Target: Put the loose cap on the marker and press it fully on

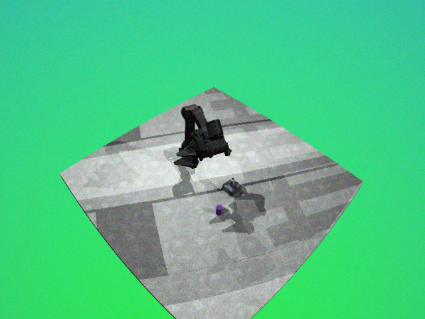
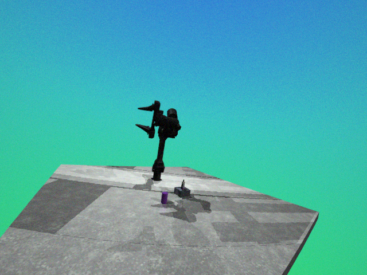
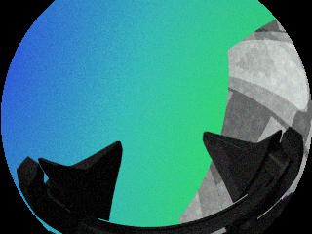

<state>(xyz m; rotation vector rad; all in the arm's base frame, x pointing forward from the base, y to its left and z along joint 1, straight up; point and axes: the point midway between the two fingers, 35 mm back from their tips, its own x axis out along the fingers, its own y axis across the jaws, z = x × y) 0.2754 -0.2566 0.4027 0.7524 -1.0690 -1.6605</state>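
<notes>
The purple cap lies 38 cm below my gripper tip, 16 cm to the left of it and 10 cm ahead of it. From my gripper tip the other things lie so: holder block: 39 cm below, 31 cm to the left, 4 cm ahead.
</notes>
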